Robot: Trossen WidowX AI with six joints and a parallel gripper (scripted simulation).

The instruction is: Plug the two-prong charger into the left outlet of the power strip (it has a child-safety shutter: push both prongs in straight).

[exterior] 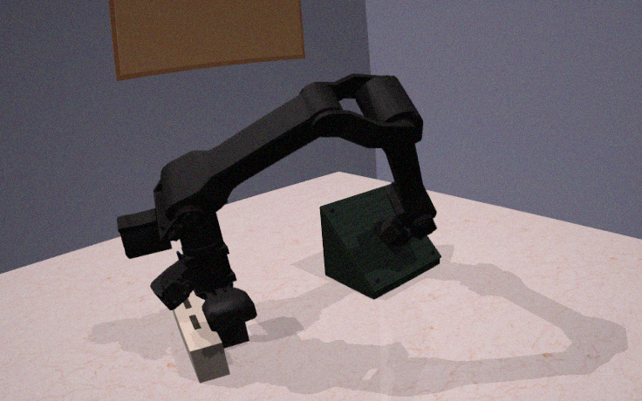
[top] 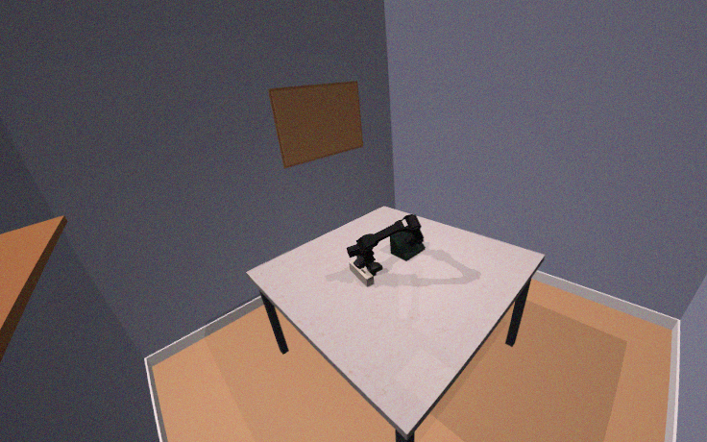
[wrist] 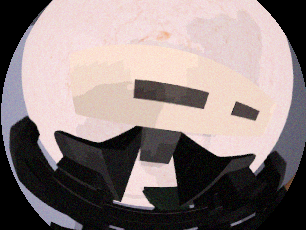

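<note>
Right now my gripper tip is 20 mm short of the charger, 10 mm to the left of it and 10 mm below it.
</note>
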